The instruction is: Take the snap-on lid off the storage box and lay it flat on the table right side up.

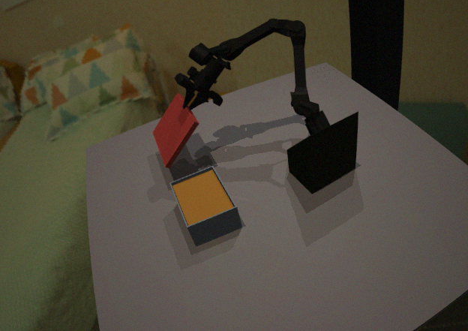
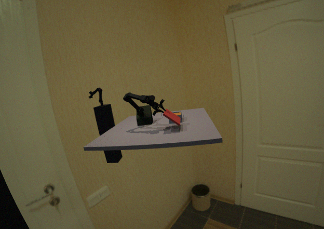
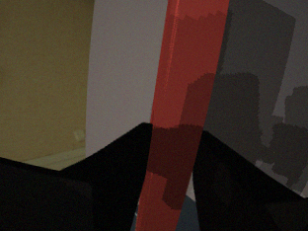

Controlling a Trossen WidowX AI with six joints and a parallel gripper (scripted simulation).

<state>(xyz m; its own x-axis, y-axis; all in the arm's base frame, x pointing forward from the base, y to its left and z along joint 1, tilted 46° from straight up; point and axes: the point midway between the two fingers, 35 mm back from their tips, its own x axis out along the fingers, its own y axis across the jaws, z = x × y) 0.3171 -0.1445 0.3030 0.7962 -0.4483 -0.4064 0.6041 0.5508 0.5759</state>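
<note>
My gripper tip is 70 mm short of the lid and 50 mm above it. Also, from my gripper tip: storage box 320 mm to the left, 150 mm below, 80 mm ahead.
</note>
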